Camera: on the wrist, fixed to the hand. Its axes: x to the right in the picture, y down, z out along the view.
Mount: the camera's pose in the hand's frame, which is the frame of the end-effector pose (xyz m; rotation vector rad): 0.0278 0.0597 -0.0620 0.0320 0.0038 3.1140
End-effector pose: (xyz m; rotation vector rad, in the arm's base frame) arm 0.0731 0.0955 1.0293 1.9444 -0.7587 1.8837
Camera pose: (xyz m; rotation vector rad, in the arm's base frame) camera -0.0125 0.0791 1.0537 0.5779 1.5327 -0.3994
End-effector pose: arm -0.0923 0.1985 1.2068 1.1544 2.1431 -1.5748
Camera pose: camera -0.0528 0.2723 1.1726 1.7645 -0.9300 0.2534
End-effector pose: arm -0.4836 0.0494 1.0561 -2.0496 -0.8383 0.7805
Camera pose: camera -0.4032 0.0157 1.0321 0.8971 -2.1424 -1.0472
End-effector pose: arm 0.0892 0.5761 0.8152 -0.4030 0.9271 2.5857
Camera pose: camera 0.0477 0.4993 0.7913 -0.6741 -0.3232 -0.3928
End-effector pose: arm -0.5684 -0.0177 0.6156 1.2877 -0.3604 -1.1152
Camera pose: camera -0.4813 -0.0118 0.6394 -0.3476 -1.3873 1.5523
